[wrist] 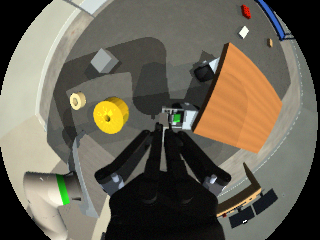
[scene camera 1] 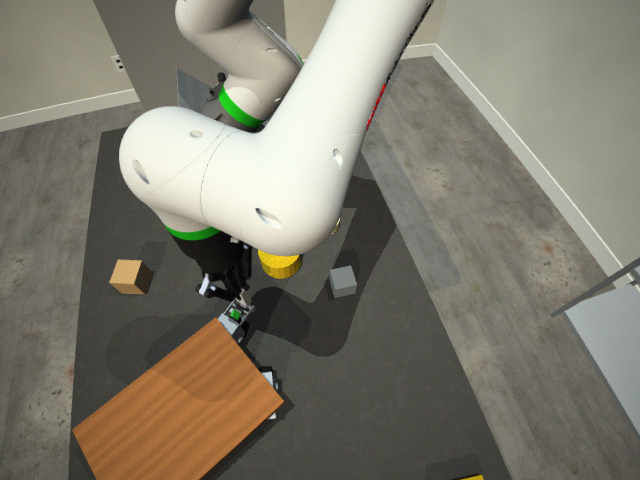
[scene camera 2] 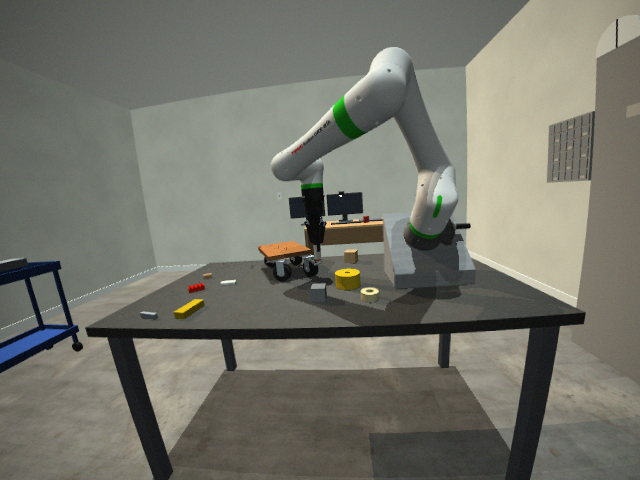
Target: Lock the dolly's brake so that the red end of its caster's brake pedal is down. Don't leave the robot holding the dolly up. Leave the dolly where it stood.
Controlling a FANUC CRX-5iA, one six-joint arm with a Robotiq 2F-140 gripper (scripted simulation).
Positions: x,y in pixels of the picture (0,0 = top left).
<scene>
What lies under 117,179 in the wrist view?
My gripper.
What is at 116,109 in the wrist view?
A yellow cylinder.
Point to a tan cube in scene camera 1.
130,276
</scene>
